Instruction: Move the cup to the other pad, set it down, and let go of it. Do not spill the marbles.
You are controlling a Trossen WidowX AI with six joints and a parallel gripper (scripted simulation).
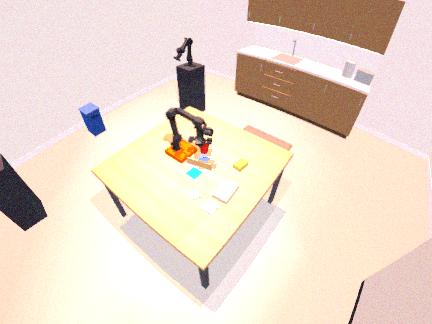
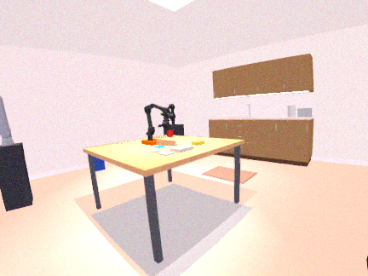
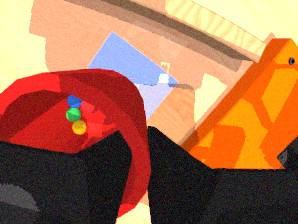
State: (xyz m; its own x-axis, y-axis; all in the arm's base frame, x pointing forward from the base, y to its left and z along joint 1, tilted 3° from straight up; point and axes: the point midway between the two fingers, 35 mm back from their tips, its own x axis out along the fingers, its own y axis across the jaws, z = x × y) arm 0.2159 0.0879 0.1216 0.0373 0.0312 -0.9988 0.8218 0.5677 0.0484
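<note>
My gripper tip is 3 cm short of the red cup and 2 cm to the right of it. Also, from my gripper tip: cyan pad 8 cm ahead, 16 cm to the right, 12 cm below.
</note>
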